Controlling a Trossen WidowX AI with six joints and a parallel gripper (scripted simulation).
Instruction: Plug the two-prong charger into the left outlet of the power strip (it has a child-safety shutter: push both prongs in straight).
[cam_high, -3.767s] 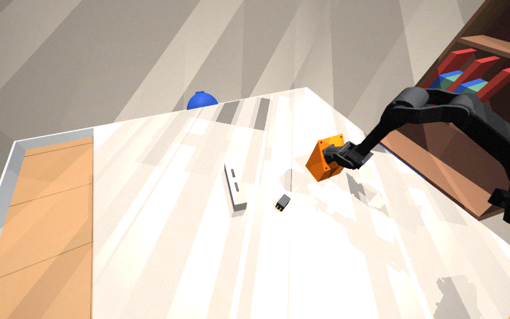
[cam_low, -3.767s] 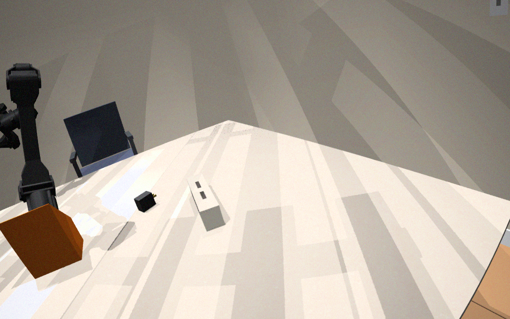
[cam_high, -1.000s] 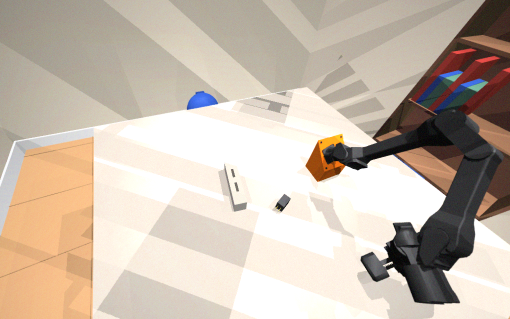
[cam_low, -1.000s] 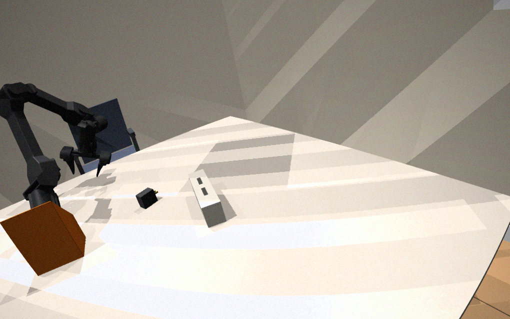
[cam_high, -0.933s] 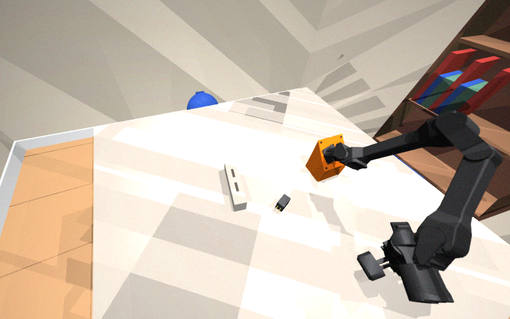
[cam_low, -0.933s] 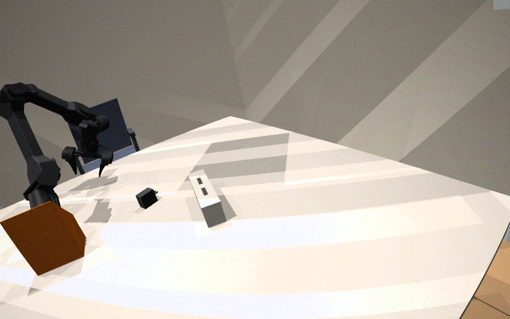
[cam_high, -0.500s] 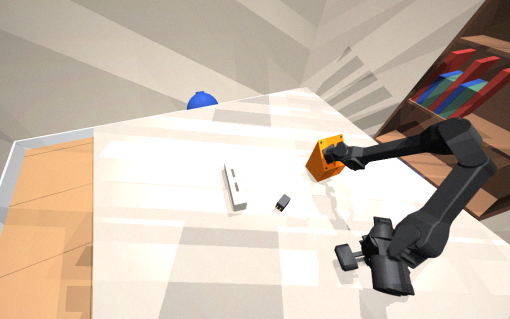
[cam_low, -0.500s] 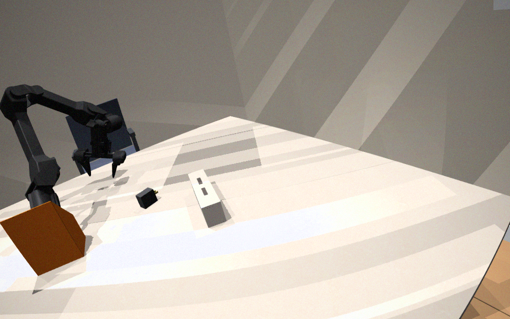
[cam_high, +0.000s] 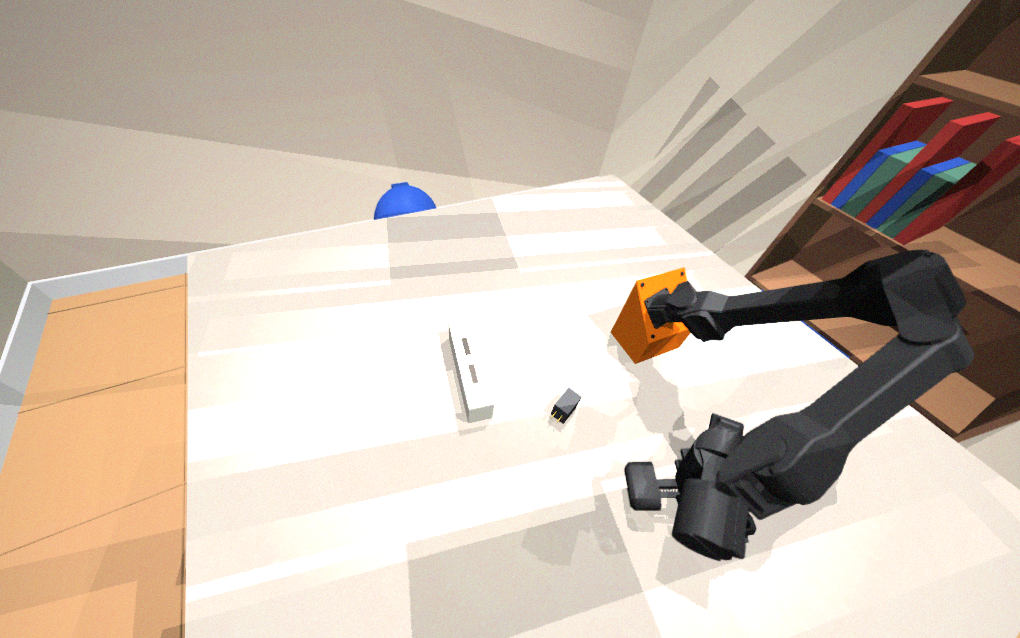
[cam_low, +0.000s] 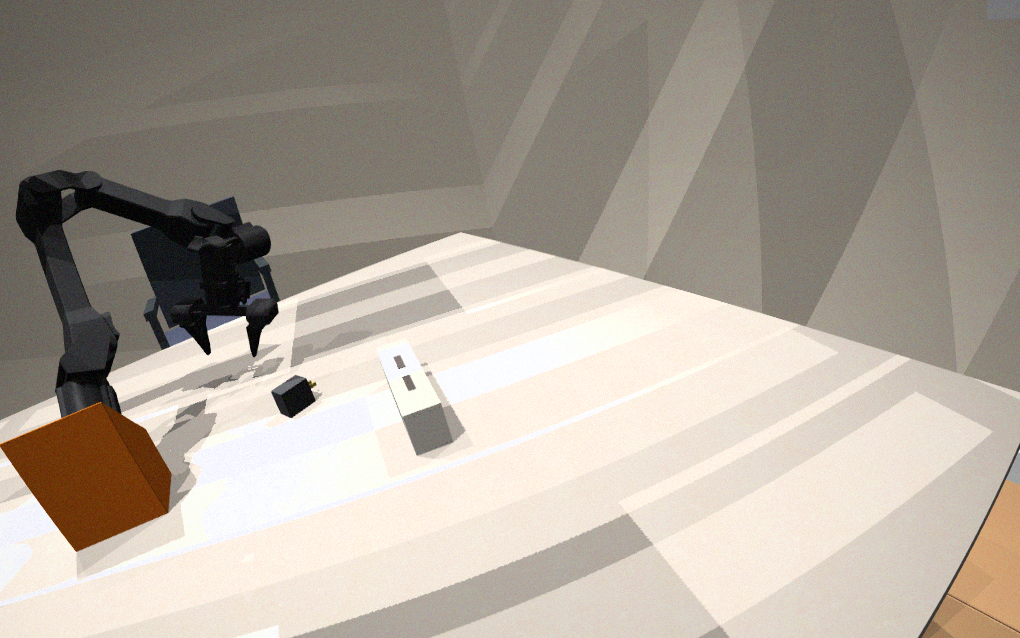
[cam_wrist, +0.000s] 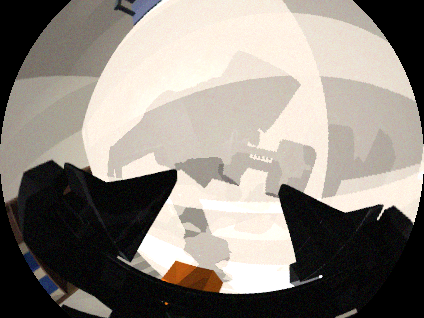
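My gripper tip is 23 cm to the left of the two-prong charger, 6 cm short of it and 2 cm above it.
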